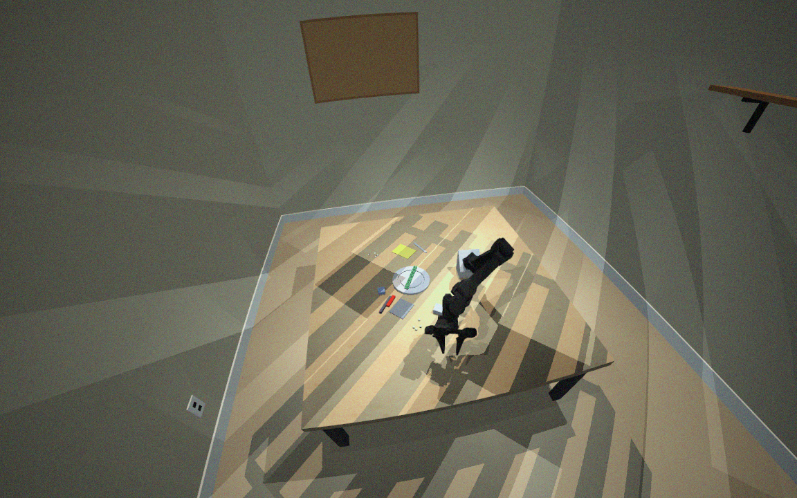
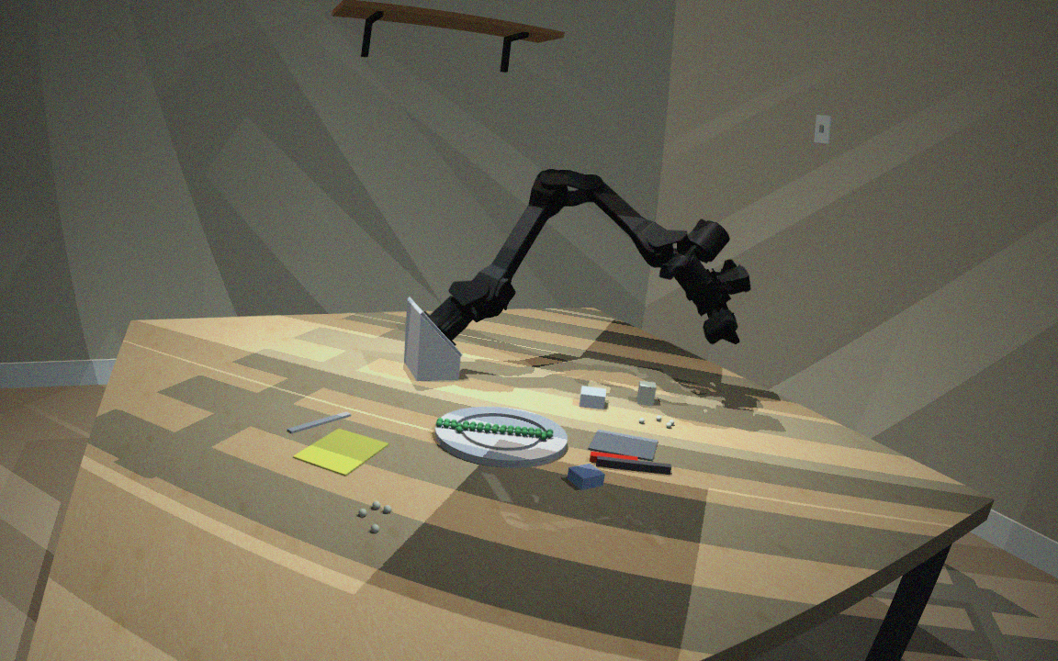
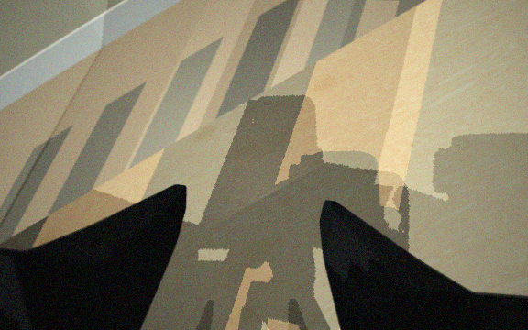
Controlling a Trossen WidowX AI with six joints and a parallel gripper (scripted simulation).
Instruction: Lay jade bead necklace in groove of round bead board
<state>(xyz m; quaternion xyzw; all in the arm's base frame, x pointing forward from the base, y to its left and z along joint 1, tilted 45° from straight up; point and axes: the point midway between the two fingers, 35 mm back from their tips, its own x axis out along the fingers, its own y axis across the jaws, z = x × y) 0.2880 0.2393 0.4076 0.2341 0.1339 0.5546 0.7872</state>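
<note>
Now: gripper tip 100 mm short of the grey plate, 360 mm to the left of it and 130 mm above it. Also, from my gripper tip: round grey bead board (520 mm to the right, 120 mm below); then blue block (170 mm ahead, 490 mm to the right, 120 mm below); then red and black pen (150 mm ahead, 410 mm to the right, 120 mm below).
</note>
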